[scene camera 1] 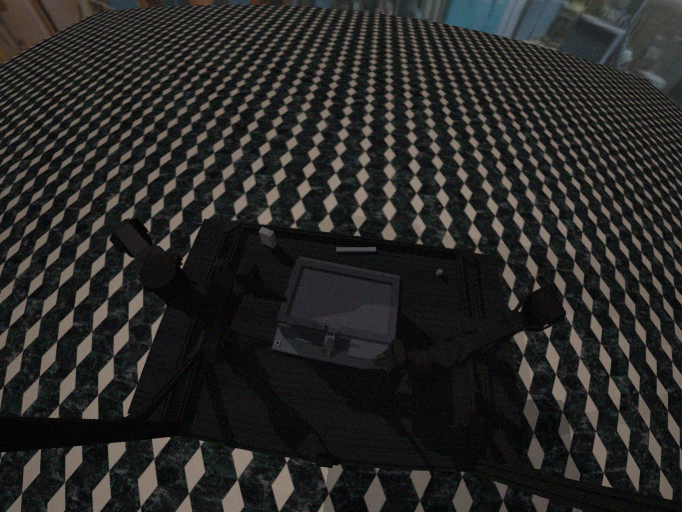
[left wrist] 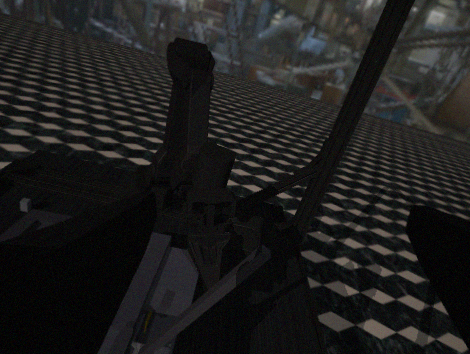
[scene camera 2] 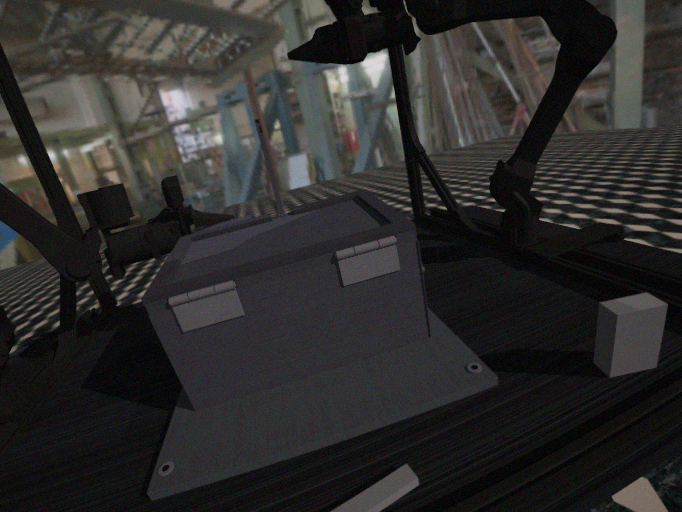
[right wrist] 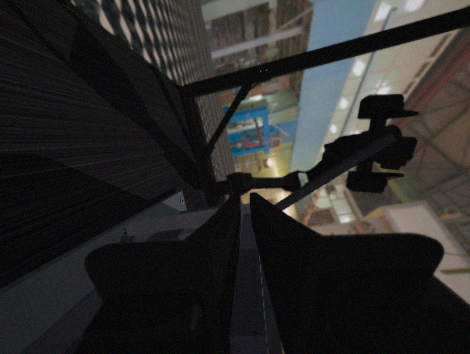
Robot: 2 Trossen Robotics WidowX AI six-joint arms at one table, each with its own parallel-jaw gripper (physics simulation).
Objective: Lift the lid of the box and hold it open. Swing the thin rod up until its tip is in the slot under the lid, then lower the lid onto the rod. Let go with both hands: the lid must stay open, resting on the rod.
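Frame: origin at the left arm's base, x ahead, y left, z up, level; millimetres.
Seen in the pictures: left gripper, between the fingertips: point(scene camera 1: 279, 320) point(left wrist: 280, 210) point(scene camera 2: 291, 56) point(right wrist: 407, 145); right gripper, between the fingertips: point(scene camera 1: 359, 367) point(scene camera 2: 234, 219) point(right wrist: 244, 199); left arm's base, origin of its link: point(scene camera 2: 521, 240) point(right wrist: 214, 189); right arm's base, origin of its link: point(left wrist: 160, 202) point(scene camera 2: 10, 408).
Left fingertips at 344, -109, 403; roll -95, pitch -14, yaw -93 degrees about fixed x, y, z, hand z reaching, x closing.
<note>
Offsets run from my left fingertips to a thing's top centre, as dx, dy, dz. "spot": to the spot under its first point. Level surfaces: height alone.
The grey box point(scene camera 1: 324, 350) point(scene camera 2: 288, 315) stands on its base plate {spot: +114, +327, -410} point(scene camera 2: 329, 411) in the middle of a dark mat. Its lid {+105, +155, -242} point(scene camera 1: 344, 300) point(scene camera 2: 278, 236) is tipped up a little at the front, hinged at the back. My right gripper point(scene camera 1: 393, 352) point(right wrist: 244, 199) is shut on the lid's front edge near its right corner. It also shows in the left wrist view point(left wrist: 209, 253). My left gripper point(scene camera 1: 242, 286) is open and empty in the shadow to the left of the box. A thin dark rod {spot: -41, +271, -340} point(scene camera 2: 423, 290) lies along the box's side wall.
The dark mat {dz -422} point(scene camera 1: 329, 437) covers the checkered table point(scene camera 1: 339, 127). A white strip {+140, +436, -412} point(scene camera 1: 355, 249) point(scene camera 2: 382, 490) and a small white block {-191, +418, -346} point(scene camera 1: 267, 237) lie behind the box. The black camera frame's post {spot: -308, -244, -197} point(scene camera 2: 407, 142) stands close beside the box.
</note>
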